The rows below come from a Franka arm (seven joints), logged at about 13 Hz.
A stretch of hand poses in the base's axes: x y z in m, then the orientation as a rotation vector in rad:
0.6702, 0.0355, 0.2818, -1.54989, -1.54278, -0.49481
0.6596, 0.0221, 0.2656, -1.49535, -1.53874, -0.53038
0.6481, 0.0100, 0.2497, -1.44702, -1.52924, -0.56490
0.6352, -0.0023, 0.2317, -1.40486, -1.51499, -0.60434
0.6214, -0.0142, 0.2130, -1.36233, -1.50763, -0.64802
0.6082, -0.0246, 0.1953, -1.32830, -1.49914, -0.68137
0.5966, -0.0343, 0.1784, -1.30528, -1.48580, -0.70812
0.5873, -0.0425, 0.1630, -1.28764, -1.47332, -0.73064
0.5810, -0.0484, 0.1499, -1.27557, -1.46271, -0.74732
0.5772, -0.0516, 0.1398, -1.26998, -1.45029, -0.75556
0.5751, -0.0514, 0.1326, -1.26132, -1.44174, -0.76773
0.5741, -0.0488, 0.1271, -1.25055, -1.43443, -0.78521
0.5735, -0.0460, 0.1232, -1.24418, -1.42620, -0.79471
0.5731, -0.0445, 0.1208, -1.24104, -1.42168, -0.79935
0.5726, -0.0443, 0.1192, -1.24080, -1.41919, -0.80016
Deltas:
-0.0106, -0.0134, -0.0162, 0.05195, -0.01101, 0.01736
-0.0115, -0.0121, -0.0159, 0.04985, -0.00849, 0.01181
-0.0129, -0.0123, -0.0180, 0.04989, -0.00969, 0.00404
-0.0138, -0.0119, -0.0187, 0.04820, -0.01782, 0.00455
-0.0132, -0.0104, -0.0177, 0.03899, -0.01215, 0.00329
-0.0116, -0.0097, -0.0169, 0.03167, -0.00569, -0.00226
-0.0093, -0.0082, -0.0154, 0.02611, -0.00419, -0.00350
-0.0063, -0.0059, -0.0131, 0.01936, -0.00228, -0.00370
-0.0038, -0.0032, -0.0101, 0.01296, 0.00390, -0.00420
-0.0021, 0.0002, -0.0072, 0.01441, -0.00123, -0.00315
-0.0010, 0.0026, -0.0055, 0.01705, -0.00534, -0.00420
-0.0006, 0.0028, -0.0039, 0.01176, 0.00004, -0.00319
-0.0004, 0.0015, -0.0024, 0.00602, 0.00036, -0.00169
-0.0005, 0.0002, -0.0016, 0.00173, 0.00127, -0.00096

